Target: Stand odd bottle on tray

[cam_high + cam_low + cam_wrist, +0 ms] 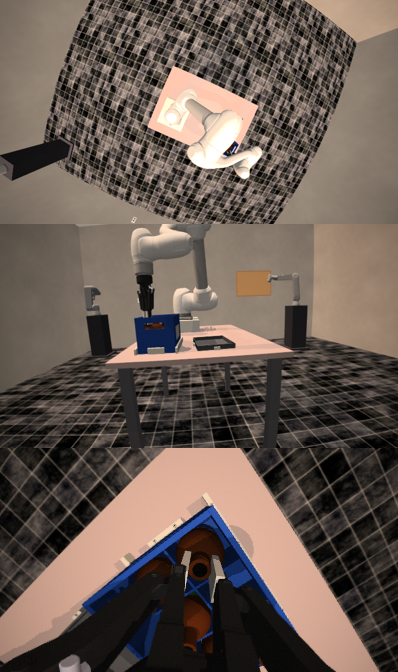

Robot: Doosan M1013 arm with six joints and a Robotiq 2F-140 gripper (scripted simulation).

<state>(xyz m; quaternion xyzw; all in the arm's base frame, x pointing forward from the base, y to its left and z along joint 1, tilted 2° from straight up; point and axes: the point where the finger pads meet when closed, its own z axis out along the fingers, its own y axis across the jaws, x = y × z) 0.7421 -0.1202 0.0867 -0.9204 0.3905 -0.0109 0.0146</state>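
Now: the blue crate 90 mm below my hand, 90 mm behind it and 40 mm to the left of it. Round my hand: dark tray: 320 mm to the left, 160 mm below, 90 mm behind; bottle: 180 mm behind, 90 mm to the left, 90 mm below.
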